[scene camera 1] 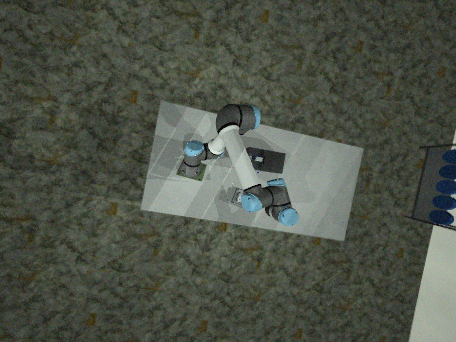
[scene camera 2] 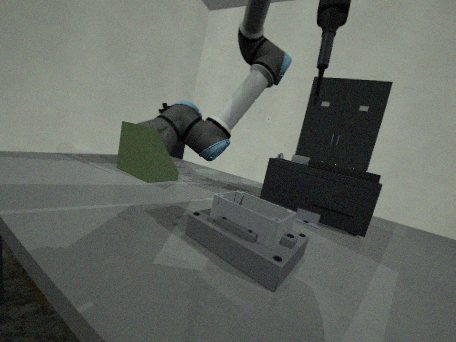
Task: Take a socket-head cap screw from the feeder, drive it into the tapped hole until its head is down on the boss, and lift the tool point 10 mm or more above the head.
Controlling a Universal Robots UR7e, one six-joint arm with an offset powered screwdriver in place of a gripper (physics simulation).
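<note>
The screwdriver (scene camera 2: 317,100) hangs from the top edge in scene camera 2, its thin bit pointing down and slightly tilted in the picture. Its tip is high above the table, apart from the housing. Whether a screw sits on the tip is too small and dark to tell. In scene camera 1 the arm's wrist hides the tool. The feeder (scene camera 1: 276,162) (scene camera 2: 315,192) is a dark box on the table. The light grey open housing (scene camera 2: 275,222) sits on a grey block (scene camera 2: 230,246), which has dark holes at its corners. Which hole is the tapped one cannot be told.
The arm's forearm (scene camera 1: 240,157) crosses above the table (scene camera 1: 320,185) (scene camera 2: 125,290). A green wedge (scene camera 2: 145,155) stands beside the arm's base. A small light plate (scene camera 2: 308,216) lies by the feeder's front. A tall dark cabinet (scene camera 2: 345,125) stands behind. Blue round items (scene camera 1: 445,187) are at the far right.
</note>
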